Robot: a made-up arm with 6 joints. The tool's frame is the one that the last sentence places. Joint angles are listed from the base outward.
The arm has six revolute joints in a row. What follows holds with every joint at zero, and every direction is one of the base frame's.
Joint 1 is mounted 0.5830 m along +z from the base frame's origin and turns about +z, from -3.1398 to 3.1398 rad.
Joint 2 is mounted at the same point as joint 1 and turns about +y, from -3.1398 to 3.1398 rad.
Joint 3 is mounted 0.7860 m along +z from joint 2 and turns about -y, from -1.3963 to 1.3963 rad.
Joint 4 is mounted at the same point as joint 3 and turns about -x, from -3.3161 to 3.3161 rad.
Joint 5 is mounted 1.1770 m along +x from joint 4 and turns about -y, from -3.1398 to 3.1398 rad.
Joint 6 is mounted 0.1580 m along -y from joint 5 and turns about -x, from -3.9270 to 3.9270 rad.
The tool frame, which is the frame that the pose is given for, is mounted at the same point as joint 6; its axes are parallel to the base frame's.
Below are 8 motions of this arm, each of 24 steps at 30 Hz.
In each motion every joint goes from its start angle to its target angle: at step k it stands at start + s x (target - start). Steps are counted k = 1, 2, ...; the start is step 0. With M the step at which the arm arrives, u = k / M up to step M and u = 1 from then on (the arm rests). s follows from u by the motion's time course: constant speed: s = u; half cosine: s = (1 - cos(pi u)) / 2; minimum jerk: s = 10 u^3 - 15 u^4 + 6 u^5.
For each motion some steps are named. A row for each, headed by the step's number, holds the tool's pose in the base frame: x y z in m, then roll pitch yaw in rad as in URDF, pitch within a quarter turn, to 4 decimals.
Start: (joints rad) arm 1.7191 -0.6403 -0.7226 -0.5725 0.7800 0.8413
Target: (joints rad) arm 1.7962 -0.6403 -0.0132 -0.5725 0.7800 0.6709
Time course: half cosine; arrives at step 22
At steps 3, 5, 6, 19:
3: 0.0252 0.7136 1.0687 -0.1257 -0.5880 1.2470
5: 0.0200 0.7198 1.1328 -0.0815 -0.6363 1.2350
6: 0.0168 0.7220 1.1750 -0.0513 -0.6677 1.2258
19: 0.0078 0.5688 1.8022 0.6715 -1.0931 0.8160

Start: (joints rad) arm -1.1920 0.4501 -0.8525 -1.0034 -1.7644 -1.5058
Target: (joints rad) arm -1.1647 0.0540 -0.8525 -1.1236 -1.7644 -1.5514
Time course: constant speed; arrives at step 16
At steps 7, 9, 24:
7: 0.1541 -0.5783 0.2162 -1.9971 0.0325 0.9368
9: 0.1643 -0.5921 0.2454 -2.0374 0.0521 0.9248
24: 0.1963 -0.6295 0.3533 -2.1837 0.1104 0.8790

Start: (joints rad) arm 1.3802 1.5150 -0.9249 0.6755 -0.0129 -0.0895
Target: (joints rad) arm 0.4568 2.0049 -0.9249 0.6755 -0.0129 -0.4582
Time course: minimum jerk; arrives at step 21
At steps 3, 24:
3: 0.1080 -0.0840 -0.2078 2.5707 0.6802 -1.7725
24: -0.3197 -0.2945 -0.0916 2.9260 0.2017 -2.6766

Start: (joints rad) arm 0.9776 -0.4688 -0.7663 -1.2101 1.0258 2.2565
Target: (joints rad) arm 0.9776 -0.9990 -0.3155 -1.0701 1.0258 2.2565
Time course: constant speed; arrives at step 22
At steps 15, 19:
15: 0.3753 0.4321 1.4082 -0.5697 -0.5694 -0.1693
19: 0.3112 0.3307 1.5505 -0.3758 -0.6543 -0.2924

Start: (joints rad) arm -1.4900 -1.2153 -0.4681 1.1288 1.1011 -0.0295
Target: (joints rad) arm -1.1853 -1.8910 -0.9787 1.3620 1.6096 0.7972
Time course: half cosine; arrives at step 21
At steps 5, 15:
5: -0.0643 0.0059 1.7119 -2.3273 -0.5659 0.0915
15: -0.0827 0.1204 1.4376 -3.1028 -0.2041 0.4885

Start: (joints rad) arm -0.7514 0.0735 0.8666 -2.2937 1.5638 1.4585
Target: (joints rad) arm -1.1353 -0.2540 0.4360 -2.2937 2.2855 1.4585
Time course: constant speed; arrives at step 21
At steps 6, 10, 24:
6: 0.6764 -0.6270 2.0972 0.9347 0.6501 -2.0380
10: 0.6081 -0.6467 2.0763 0.8266 0.7521 -2.2562
24: 0.4262 -0.6682 2.0016 0.3602 0.9316 -3.0256

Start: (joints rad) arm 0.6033 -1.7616 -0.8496 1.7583 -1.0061 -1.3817
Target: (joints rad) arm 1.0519 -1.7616 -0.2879 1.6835 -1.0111 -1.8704
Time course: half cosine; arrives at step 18
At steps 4, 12, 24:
4: -0.2096 -0.1258 1.4968 0.7348 -0.5555 -0.7085
12: -0.3985 -0.5102 1.6147 1.4667 -0.5742 -0.6104
24: -0.4191 -0.6979 1.6206 1.7559 -0.5677 -0.5704

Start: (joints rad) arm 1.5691 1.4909 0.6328 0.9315 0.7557 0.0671
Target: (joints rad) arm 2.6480 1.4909 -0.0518 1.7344 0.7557 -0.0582
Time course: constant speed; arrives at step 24
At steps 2, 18, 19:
2: -0.0563 1.6076 -0.2062 -0.6357 0.3580 2.3221
18: -0.8422 0.8139 -0.4767 -0.2571 0.7872 -2.5759
19: -0.8573 0.7502 -0.4873 -0.2140 0.7992 -2.4710

